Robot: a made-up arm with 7 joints. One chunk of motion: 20 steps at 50 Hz.
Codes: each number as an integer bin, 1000 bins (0 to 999) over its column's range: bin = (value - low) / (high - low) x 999, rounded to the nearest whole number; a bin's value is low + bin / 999 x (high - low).
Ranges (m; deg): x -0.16..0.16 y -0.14..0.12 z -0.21..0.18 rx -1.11..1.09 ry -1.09..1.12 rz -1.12..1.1
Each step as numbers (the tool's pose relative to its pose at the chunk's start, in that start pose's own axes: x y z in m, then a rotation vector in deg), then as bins.
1 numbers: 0.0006 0.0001 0.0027 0.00 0.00 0.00
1 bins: 501 538 545 504 493 504
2 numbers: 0.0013 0.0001 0.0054 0.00 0.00 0.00
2 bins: 504 538 552 504 493 504
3 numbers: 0.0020 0.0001 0.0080 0.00 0.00 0.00
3 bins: 506 538 558 504 493 504
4 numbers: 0.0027 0.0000 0.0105 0.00 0.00 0.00
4 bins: 508 538 565 504 493 504
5 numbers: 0.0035 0.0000 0.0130 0.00 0.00 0.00
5 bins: 510 538 571 504 493 504
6 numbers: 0.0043 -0.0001 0.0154 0.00 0.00 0.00
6 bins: 513 538 577 504 493 504
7 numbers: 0.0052 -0.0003 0.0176 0.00 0.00 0.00
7 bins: 516 537 583 504 493 504
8 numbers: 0.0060 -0.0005 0.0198 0.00 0.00 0.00
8 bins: 518 536 589 504 493 504
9 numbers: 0.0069 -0.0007 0.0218 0.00 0.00 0.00
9 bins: 521 535 594 504 493 504
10 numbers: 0.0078 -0.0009 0.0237 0.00 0.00 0.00
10 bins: 524 534 599 504 493 504
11 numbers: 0.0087 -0.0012 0.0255 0.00 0.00 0.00
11 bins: 527 533 603 504 493 504
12 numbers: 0.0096 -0.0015 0.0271 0.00 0.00 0.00
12 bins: 529 532 607 504 493 504
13 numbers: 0.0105 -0.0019 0.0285 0.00 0.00 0.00
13 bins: 532 531 611 504 493 504
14 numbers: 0.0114 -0.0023 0.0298 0.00 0.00 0.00
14 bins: 535 529 614 504 493 504
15 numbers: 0.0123 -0.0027 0.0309 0.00 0.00 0.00
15 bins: 538 528 617 504 493 504
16 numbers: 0.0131 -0.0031 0.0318 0.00 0.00 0.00
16 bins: 540 526 619 504 493 504
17 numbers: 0.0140 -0.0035 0.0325 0.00 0.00 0.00
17 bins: 543 524 621 504 493 504
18 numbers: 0.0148 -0.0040 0.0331 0.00 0.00 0.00
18 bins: 546 523 623 504 493 504
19 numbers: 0.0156 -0.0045 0.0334 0.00 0.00 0.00
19 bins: 548 521 623 504 493 504
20 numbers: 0.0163 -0.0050 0.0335 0.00 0.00 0.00
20 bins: 550 519 624 504 493 504
